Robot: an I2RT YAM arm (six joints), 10 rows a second.
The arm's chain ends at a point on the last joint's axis. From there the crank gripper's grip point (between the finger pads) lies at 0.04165 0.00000 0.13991 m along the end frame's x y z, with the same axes.
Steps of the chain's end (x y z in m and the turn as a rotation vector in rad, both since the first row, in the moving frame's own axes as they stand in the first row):
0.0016 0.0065 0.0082 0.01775 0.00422 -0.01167
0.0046 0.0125 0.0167 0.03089 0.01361 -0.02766
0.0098 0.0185 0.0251 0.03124 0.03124 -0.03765
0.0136 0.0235 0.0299 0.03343 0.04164 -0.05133
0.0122 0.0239 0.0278 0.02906 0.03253 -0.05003
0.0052 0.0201 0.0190 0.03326 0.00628 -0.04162
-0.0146 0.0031 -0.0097 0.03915 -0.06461 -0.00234
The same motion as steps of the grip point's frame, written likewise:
0.0022 0.0035 0.0080 0.01775 0.00422 -0.01167
0.0064 0.0070 0.0160 0.03089 0.01361 -0.02766
0.0140 0.0125 0.0236 0.03124 0.03124 -0.03765
0.0192 0.0166 0.0279 0.03343 0.04164 -0.05133
0.0166 0.0177 0.0263 0.02906 0.03253 -0.05003
0.0059 0.0137 0.0186 0.03326 0.00628 -0.04162
-0.0237 -0.0025 -0.0074 0.03915 -0.06461 -0.00234

